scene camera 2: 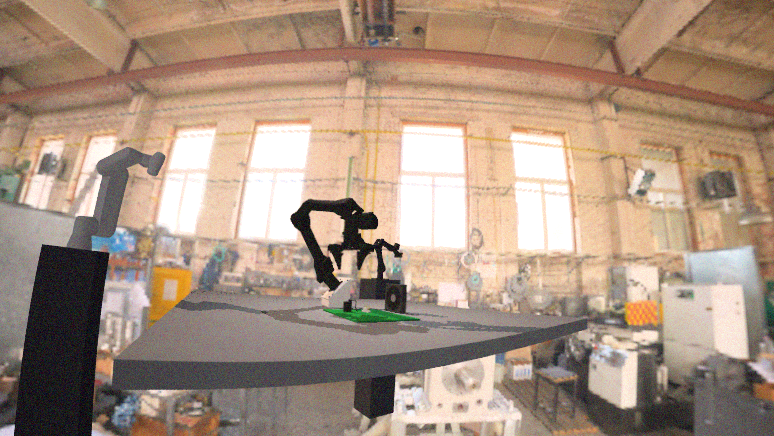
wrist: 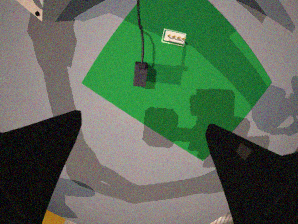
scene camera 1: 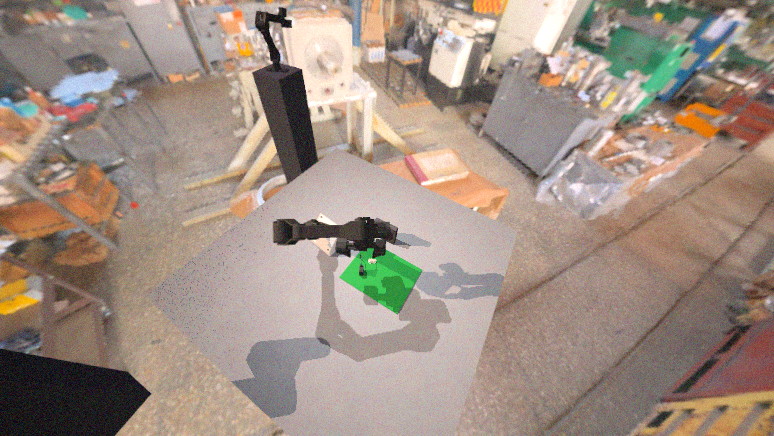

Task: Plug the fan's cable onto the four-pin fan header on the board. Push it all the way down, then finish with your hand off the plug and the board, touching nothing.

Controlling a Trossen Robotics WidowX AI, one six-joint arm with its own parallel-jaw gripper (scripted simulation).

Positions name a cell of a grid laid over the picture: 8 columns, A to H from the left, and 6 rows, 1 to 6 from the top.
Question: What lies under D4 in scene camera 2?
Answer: My gripper.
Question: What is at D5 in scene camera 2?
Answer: A green board.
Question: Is my gripper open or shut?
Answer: Open.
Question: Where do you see a green board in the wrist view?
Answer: F3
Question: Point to a green board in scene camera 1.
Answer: E4
